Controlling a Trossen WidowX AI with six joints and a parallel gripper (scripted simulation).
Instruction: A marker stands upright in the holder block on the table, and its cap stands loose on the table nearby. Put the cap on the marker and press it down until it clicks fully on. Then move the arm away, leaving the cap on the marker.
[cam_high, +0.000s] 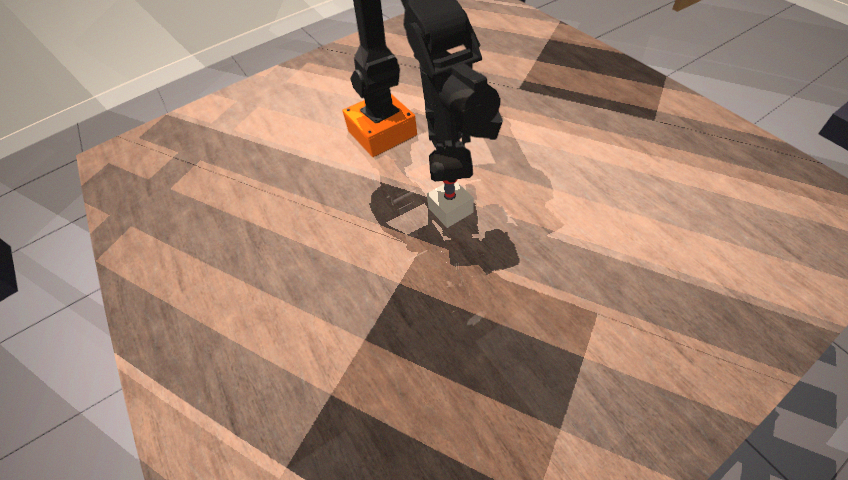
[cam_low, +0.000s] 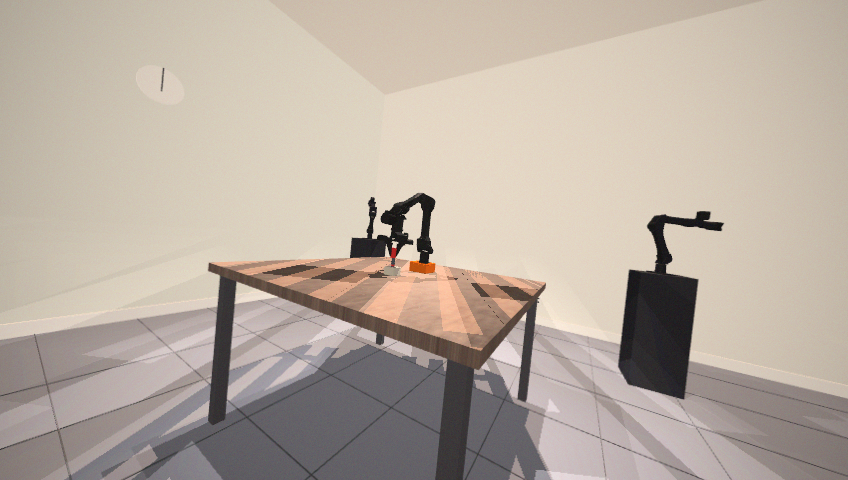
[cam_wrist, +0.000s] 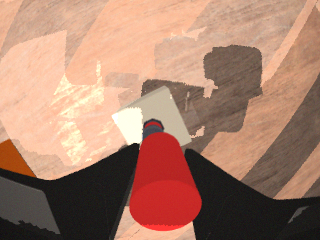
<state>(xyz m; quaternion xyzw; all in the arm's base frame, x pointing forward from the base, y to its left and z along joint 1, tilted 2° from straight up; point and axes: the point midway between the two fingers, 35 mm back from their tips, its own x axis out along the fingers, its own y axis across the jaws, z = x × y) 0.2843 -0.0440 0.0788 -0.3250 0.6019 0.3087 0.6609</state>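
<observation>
Right now the red cap is 20 mm above my gripper tip. From my gripper tip the other things lie so: holder block 80 mm below, 10 mm behind.
</observation>
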